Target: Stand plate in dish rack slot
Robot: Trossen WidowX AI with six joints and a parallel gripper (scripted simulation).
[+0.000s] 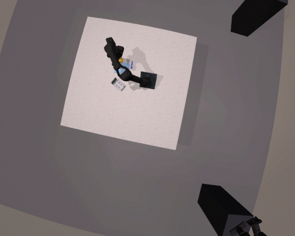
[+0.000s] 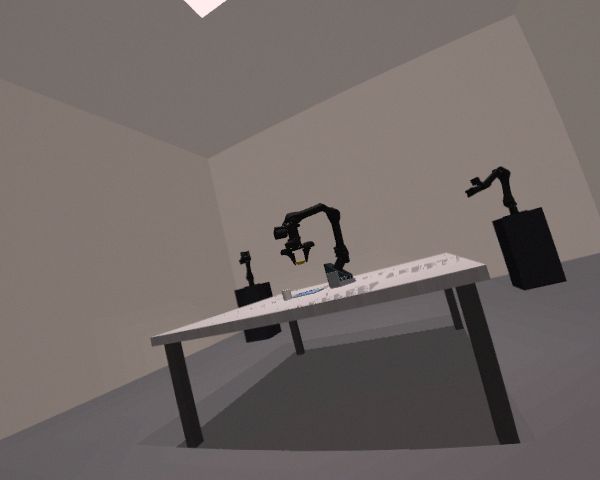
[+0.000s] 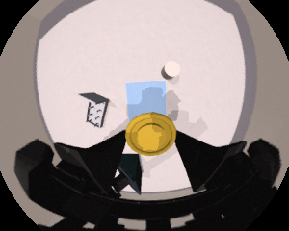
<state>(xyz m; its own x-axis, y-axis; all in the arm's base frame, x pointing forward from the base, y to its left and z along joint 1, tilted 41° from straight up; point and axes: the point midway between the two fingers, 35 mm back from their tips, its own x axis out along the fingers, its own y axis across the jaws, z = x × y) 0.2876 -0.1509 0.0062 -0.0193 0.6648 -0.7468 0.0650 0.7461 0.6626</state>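
Right now my gripper tip is 200 mm to the right of the dish rack and 140 mm above it. The rest, counted from my gripper tip: light blue mat (10 mm ahead, 160 mm below); yellow plate (10 mm above); blue utensil (90 mm behind, 40 mm to the right, 160 mm below).
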